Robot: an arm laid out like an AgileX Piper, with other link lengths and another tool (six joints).
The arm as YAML. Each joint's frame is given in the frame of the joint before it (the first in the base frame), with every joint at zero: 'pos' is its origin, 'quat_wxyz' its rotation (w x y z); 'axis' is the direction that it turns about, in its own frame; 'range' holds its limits. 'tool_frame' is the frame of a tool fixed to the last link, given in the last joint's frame.
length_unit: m
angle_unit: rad
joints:
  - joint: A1
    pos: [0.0, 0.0, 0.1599]
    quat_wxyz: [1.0, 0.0, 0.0, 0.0]
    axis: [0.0, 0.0, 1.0]
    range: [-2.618, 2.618]
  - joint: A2
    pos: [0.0, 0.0, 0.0]
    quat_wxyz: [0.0, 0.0, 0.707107, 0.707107]
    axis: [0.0, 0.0, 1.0]
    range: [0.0, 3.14]
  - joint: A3
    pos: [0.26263, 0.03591, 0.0]
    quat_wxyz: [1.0, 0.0, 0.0, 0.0]
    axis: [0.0, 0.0, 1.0]
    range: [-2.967, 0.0]
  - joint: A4
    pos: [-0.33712, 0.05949, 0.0]
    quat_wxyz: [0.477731, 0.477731, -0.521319, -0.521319]
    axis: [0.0, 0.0, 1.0]
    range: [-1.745, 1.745]
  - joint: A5
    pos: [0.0, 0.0, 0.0]
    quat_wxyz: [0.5, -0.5, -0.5, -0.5]
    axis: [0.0, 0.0, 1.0]
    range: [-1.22, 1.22]
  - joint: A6
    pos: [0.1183, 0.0, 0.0]
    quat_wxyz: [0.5, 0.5, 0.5, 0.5]
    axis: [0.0, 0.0, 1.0]
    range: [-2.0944, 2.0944]
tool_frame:
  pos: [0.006, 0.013, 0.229]
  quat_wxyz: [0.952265, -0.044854, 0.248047, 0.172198]
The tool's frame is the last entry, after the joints.
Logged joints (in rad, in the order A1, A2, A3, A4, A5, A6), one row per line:
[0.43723 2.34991 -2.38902 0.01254 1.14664 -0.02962]
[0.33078 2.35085 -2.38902 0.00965 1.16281 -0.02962]
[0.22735 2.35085 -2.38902 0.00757 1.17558 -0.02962]
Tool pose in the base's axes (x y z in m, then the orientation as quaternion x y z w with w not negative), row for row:
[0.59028 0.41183 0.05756 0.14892 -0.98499 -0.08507 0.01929]
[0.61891 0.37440 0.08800 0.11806 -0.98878 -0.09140 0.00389]
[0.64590 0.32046 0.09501 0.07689 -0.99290 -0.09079 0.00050]
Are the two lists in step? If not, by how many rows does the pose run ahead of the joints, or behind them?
The pose runs 2 rows behind the joints: the pose in row i belongs to the joints in row i - 2.
